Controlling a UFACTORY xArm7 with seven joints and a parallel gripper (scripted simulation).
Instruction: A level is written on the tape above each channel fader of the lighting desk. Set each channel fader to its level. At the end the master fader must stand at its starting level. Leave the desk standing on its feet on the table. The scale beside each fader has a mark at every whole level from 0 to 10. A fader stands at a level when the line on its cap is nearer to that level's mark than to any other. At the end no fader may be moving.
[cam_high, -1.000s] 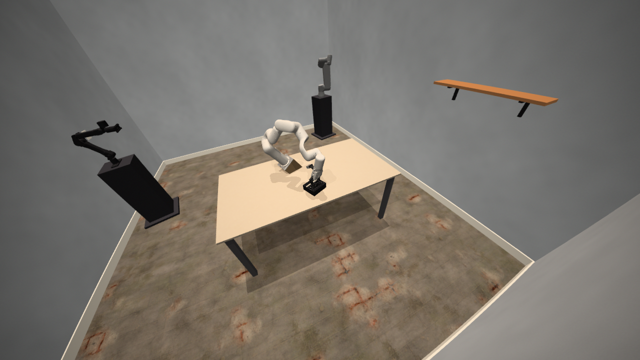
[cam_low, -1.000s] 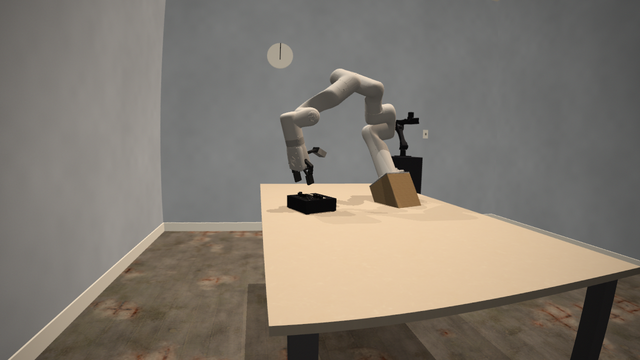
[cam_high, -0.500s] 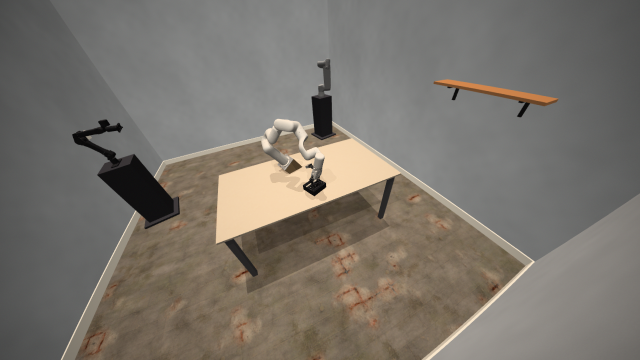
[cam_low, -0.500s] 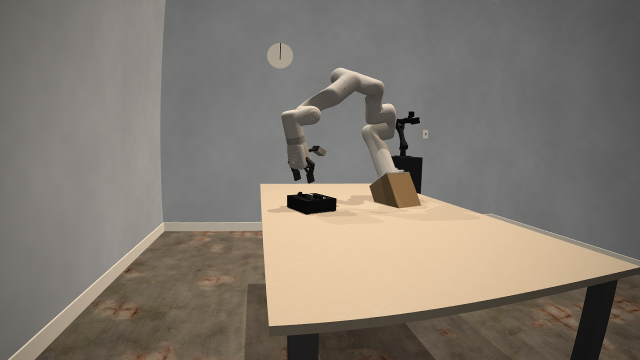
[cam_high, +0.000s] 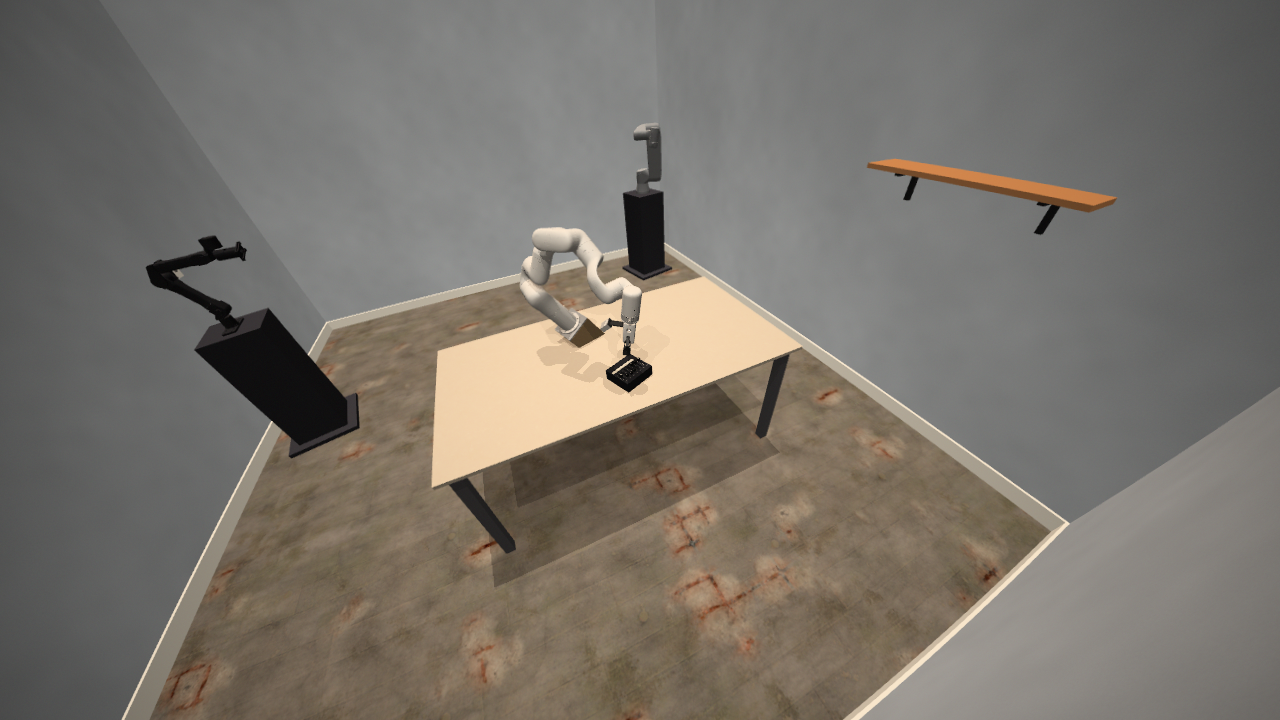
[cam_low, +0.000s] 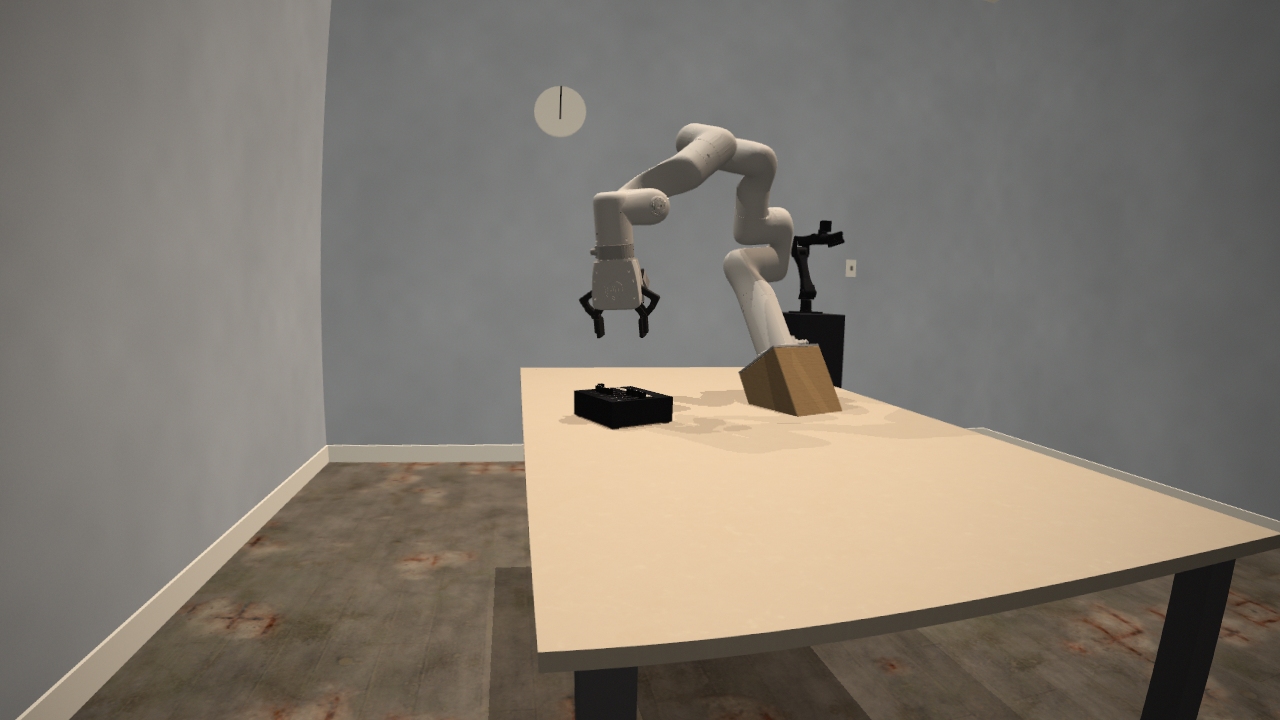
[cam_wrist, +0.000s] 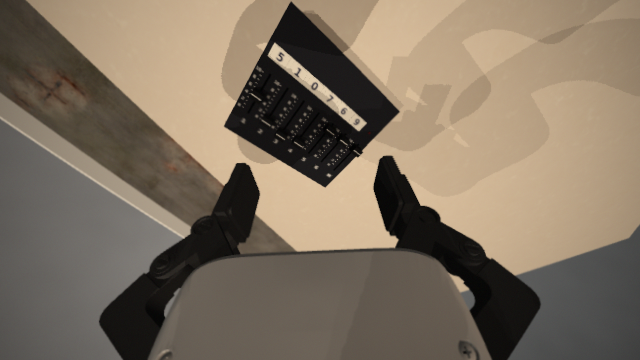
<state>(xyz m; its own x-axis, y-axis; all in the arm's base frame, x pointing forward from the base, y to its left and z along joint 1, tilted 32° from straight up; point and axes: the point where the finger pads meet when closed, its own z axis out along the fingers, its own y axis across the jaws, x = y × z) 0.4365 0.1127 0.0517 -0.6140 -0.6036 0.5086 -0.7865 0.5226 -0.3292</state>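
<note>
My gripper is now 12 cm above the channel 4 fader cap, 3 cm short of it and 1 cm to the right of it. Also, from my hand: channel 3 fader cap (12 cm below, 4 cm ahead, 1 cm to the right); then channel 5 fader cap (12 cm below, 2 cm to the left, 1 cm behind); then channel 6 fader cap (12 cm below, 4 cm to the left, 2 cm behind).
</note>
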